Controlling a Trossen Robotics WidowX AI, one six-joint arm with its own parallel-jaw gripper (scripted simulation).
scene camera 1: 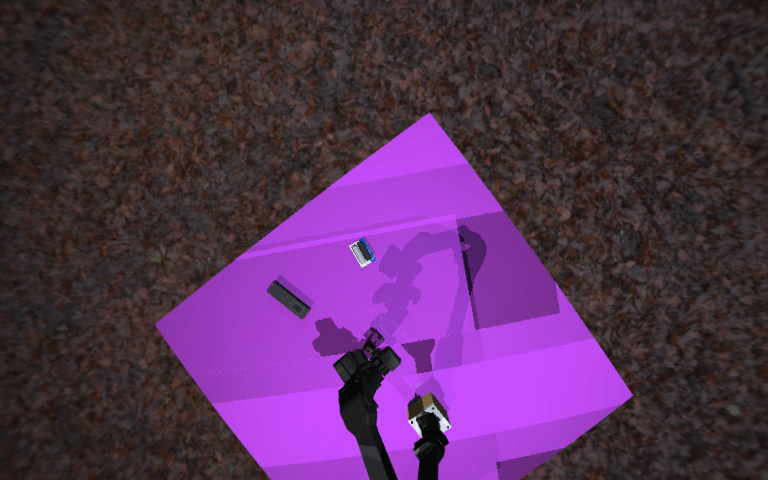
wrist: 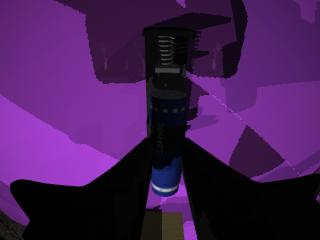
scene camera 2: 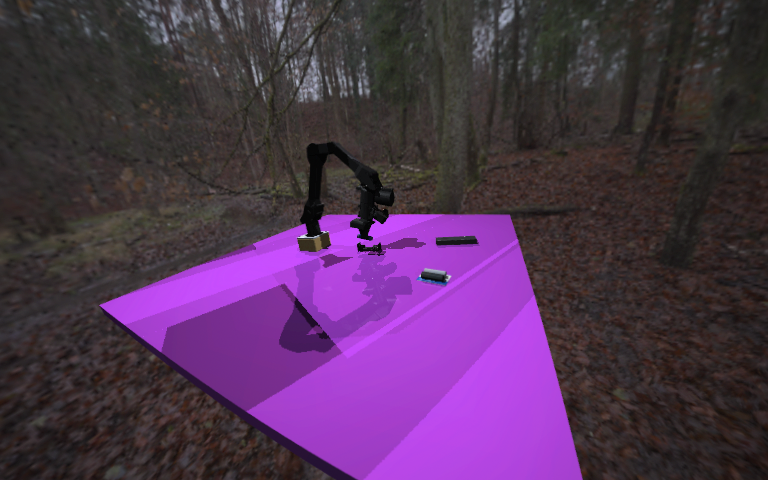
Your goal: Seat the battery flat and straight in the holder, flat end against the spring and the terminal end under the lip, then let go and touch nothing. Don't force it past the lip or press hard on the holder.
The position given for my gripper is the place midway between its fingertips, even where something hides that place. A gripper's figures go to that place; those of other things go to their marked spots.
My gripper (wrist: 166, 144) is 10 cm from the lens. A battery (wrist: 167, 112): 8 cm from the lens.
